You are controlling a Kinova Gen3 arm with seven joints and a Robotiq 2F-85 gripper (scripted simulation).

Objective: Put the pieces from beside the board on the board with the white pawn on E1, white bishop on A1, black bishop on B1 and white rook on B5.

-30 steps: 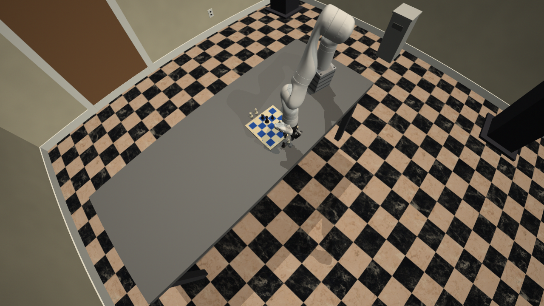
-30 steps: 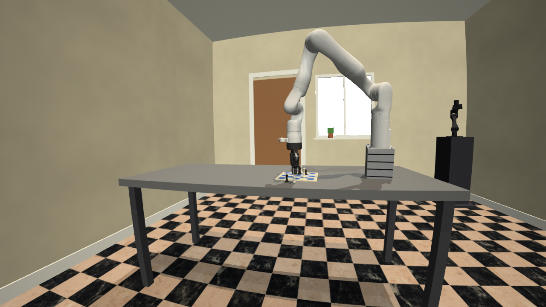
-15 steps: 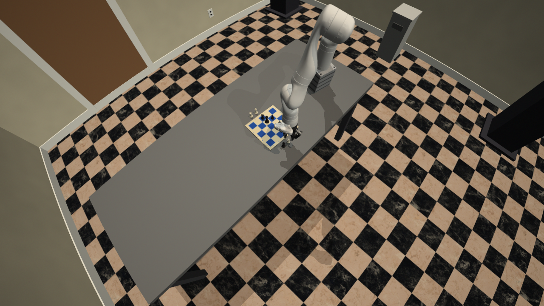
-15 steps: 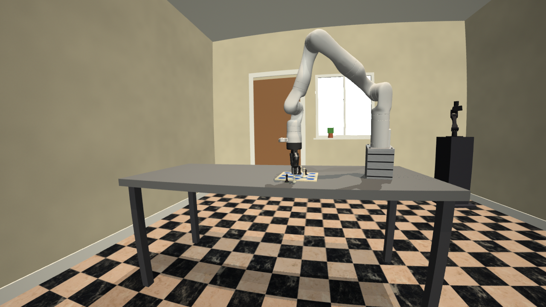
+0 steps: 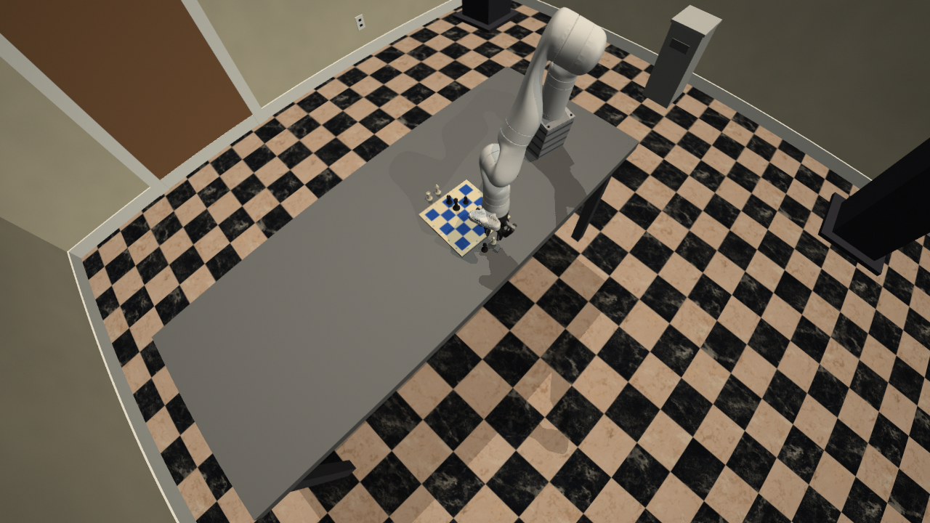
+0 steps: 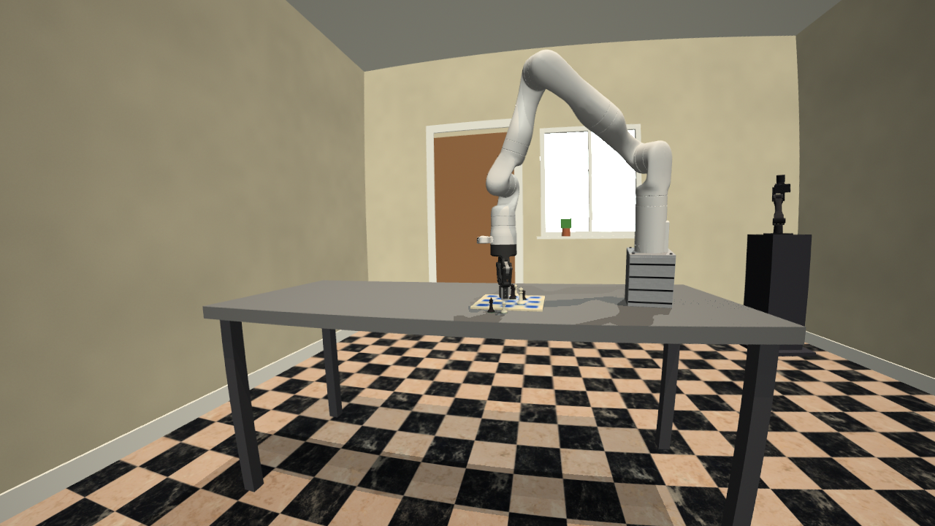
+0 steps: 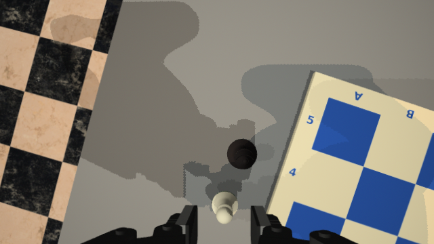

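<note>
My gripper is now 4 cm above the white pawn. Round my hand: chessboard: 14 cm to the right, 5 cm below, 1 cm behind; then tall white piece: 10 cm to the right, 5 cm behind, 3 cm below; then black bishop: 4 cm below, 4 cm ahead.
</note>
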